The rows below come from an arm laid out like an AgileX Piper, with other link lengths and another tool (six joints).
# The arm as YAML. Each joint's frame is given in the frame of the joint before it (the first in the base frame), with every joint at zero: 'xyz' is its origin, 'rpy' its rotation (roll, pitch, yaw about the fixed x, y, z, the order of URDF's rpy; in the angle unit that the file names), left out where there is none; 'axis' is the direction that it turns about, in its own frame. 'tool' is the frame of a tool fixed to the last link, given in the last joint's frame.
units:
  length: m
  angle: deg
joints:
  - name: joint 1
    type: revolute
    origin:
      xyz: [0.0, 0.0, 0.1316]
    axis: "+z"
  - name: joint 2
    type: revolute
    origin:
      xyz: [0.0, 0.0, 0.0]
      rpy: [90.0, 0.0, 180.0]
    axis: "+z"
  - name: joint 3
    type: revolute
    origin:
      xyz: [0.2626, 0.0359, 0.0]
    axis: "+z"
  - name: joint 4
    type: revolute
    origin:
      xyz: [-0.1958, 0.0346, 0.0]
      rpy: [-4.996, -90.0, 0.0]
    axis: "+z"
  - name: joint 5
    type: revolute
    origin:
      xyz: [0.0, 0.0, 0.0]
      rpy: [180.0, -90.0, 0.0]
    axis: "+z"
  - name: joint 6
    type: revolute
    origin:
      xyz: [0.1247, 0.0, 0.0]
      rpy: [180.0, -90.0, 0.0]
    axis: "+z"
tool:
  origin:
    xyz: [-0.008, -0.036, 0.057]
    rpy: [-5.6, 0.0, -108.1]
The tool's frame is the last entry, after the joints.
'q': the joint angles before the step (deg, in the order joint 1, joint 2, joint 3, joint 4, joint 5, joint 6). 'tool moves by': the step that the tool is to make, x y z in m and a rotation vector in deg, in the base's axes. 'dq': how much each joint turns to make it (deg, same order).
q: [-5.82, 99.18, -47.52, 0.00, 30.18, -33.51]
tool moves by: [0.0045, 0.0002, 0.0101, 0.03, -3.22, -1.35]
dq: [0.01, -2.33, 0.00, 0.00, -0.87, 1.40]
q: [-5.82, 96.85, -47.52, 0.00, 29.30, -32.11]
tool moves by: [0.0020, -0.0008, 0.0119, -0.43, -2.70, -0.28]
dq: [0.01, -2.72, -0.01, -0.48, 0.01, 0.65]
